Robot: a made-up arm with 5 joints.
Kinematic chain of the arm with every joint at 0, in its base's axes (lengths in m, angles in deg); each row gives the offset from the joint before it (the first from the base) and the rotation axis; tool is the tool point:
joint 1: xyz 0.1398 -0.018 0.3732 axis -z
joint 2: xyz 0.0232 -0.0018 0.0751 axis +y
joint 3: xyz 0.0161 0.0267 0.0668 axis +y
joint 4: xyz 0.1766 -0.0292 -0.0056 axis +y
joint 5: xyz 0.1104 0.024 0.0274 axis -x
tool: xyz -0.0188 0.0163 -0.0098
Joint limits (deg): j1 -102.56..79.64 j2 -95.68..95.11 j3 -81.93..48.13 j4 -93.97..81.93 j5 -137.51..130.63
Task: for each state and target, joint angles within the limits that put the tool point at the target. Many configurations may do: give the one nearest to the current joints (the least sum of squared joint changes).
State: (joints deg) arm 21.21 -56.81 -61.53 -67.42 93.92
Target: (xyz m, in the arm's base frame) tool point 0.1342 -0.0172 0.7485
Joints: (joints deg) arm -10.51 -29.83 -43.27 -48.62 129.16
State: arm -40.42 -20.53 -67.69 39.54 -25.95
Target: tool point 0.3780 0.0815 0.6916
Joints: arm -14.05 12.89 -60.70 30.08 -33.20
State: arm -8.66 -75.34 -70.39 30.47 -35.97
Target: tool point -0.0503 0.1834 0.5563
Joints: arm 38.63 -95.68 -79.58 66.45 -25.79
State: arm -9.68 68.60 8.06 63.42 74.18
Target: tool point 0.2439 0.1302 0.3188
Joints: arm -49.69 21.71 10.31 81.93 68.67
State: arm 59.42 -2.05 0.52 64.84 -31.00
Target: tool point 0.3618 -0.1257 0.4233
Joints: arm 34.90 -8.90 9.13 81.93 -27.07
